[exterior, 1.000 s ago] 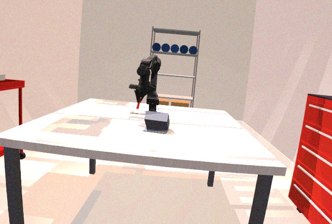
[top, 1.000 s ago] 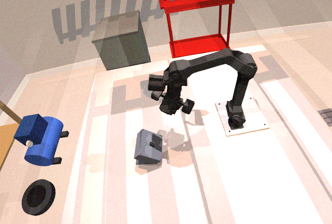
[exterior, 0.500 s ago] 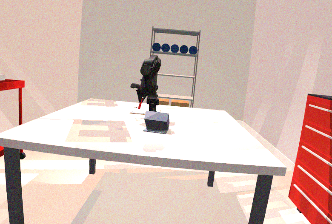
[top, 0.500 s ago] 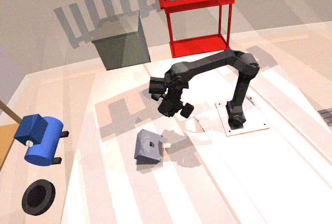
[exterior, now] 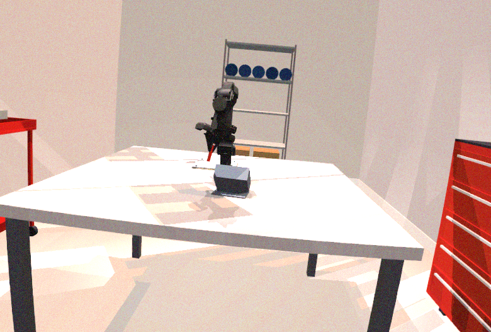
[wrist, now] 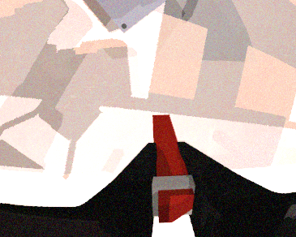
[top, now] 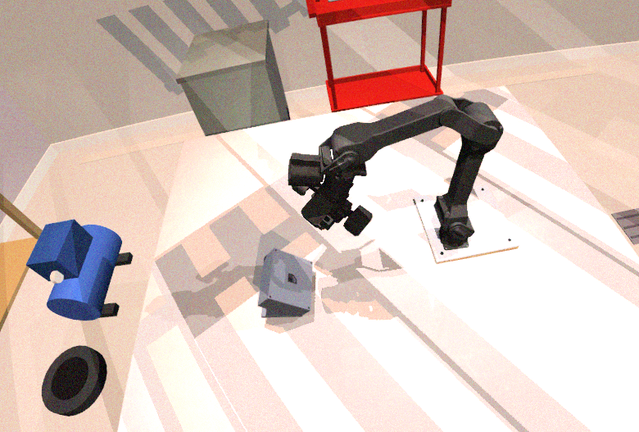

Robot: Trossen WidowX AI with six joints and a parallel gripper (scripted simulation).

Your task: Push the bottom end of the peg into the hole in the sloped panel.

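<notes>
The sloped panel lies 110 mm ahead of my gripper tip, 120 mm to the left of it and 80 mm below it. The rest, counted from my gripper tip: peg 10 mm behind, 20 mm above.
</notes>
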